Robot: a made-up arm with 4 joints. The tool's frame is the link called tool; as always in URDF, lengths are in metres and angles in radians. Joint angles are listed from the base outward.
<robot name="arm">
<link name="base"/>
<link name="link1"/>
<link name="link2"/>
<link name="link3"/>
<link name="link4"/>
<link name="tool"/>
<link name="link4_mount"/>
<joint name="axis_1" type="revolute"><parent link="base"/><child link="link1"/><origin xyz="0 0 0.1" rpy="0 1.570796 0"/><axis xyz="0 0 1"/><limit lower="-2.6" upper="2.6"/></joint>
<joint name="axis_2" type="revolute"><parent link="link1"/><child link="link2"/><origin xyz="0.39 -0.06 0.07" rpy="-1.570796 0 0"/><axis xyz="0 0 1"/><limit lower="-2.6" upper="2.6"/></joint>
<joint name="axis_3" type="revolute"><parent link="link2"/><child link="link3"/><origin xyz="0.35 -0.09 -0.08" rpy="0 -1.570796 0"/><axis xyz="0 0 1"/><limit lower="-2.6" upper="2.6"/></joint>
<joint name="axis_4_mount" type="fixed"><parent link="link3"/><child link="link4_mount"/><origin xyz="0.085 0.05 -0.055" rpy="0 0 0"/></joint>
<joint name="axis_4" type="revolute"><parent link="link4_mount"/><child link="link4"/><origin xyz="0.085 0.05 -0.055" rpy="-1.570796 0 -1.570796"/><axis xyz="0 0 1"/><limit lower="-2.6" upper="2.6"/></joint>
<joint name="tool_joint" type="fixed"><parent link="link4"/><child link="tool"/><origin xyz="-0.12 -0.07 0.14" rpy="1.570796 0 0"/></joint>
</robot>
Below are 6 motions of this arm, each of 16 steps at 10 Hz.
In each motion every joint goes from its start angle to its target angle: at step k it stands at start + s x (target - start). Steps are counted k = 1, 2, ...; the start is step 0. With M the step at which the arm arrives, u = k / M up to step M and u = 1 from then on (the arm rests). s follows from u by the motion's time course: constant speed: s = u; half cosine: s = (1 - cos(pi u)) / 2; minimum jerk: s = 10 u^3 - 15 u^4 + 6 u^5.
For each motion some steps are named. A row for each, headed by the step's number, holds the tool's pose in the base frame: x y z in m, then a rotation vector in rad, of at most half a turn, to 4 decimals.
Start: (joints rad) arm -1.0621 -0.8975 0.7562 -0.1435
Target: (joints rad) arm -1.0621 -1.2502 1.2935 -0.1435
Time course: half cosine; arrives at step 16
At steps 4, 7, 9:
4: 0.2307 -0.8058 -0.2331 -1.2383 -0.5130 1.3069
7: 0.2722 -0.8185 -0.1796 -1.3038 -0.5055 1.4628
9: 0.3050 -0.8221 -0.1356 -1.3605 -0.4965 1.5777

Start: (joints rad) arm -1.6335 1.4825 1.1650 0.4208
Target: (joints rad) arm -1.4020 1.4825 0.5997 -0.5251
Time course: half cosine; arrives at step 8
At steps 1, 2, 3, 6, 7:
1: -0.3024 -0.1432 0.2878 -0.4002 1.8945 -0.4101
2: -0.3122 -0.1423 0.2715 -0.4376 1.7848 -0.4159
3: -0.3288 -0.1411 0.2444 -0.4959 1.6214 -0.4185
6: -0.3943 -0.1455 0.1300 -0.7046 1.0805 -0.3738
7: -0.4079 -0.1490 0.1032 -0.7473 0.9748 -0.3550

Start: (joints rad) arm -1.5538 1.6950 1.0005 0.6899
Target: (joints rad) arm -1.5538 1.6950 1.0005 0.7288
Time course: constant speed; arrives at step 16
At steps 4, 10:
4: -0.2256 -0.1026 0.1944 -0.1555 2.2329 -0.6922
10: -0.2251 -0.1037 0.1928 -0.1509 2.2468 -0.6955

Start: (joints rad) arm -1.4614 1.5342 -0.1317 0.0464
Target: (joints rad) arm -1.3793 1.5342 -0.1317 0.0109
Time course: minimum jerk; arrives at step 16
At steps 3, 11, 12, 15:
3: -0.3175 -0.2958 -0.1307 -1.2150 1.2031 -1.2311
11: -0.3208 -0.2787 -0.1489 -1.1810 1.2125 -1.1647
12: -0.3212 -0.2769 -0.1506 -1.1776 1.2132 -1.1581
15: -0.3216 -0.2746 -0.1529 -1.1730 1.2143 -1.1495

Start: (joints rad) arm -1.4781 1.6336 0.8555 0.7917
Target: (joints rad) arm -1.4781 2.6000 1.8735 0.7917
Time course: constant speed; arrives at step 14
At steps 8, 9, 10, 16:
8: -0.0601 -0.0316 0.3301 0.7083 2.3392 -0.3458
9: -0.0384 -0.0316 0.3536 0.8224 2.3003 -0.2953
10: -0.0181 -0.0338 0.3762 0.9332 2.2519 -0.2463
16: 0.0443 -0.0590 0.4569 1.3272 1.9738 -0.0711

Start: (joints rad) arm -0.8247 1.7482 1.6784 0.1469
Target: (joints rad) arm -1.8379 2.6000 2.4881 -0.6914
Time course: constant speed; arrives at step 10
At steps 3, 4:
3: -0.2440 -0.2951 0.4685 0.9577 1.3792 0.2099
4: -0.2424 -0.2570 0.5176 0.9892 1.2529 0.0778

